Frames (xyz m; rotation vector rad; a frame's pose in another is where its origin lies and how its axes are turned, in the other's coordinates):
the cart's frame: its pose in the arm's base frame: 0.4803 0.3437 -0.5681 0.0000 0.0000 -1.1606
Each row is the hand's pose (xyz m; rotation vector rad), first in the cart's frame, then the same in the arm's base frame.
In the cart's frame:
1: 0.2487 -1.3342 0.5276 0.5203 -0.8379 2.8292
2: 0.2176 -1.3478 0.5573 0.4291 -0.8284 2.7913
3: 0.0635 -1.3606 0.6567 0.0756 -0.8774 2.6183
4: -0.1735 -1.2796 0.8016 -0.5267 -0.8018 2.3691
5: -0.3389 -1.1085 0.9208 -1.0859 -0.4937 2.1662
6: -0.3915 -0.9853 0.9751 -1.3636 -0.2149 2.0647
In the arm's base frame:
1: -0.6440 -0.4164 -0.0405 -0.0189 -0.7681 1.7500
2: -0.6689 -0.3933 -0.0108 -0.0747 -0.7273 1.7035
3: -0.7421 -0.2571 0.0886 -0.3351 -0.6217 1.5229
4: -0.7623 -0.0075 0.2335 -0.7265 -0.3151 1.2868
5: -0.6714 0.2124 0.3527 -0.9923 0.1536 1.1284
6: -0.5794 0.3098 0.4070 -1.0673 0.4818 1.0704

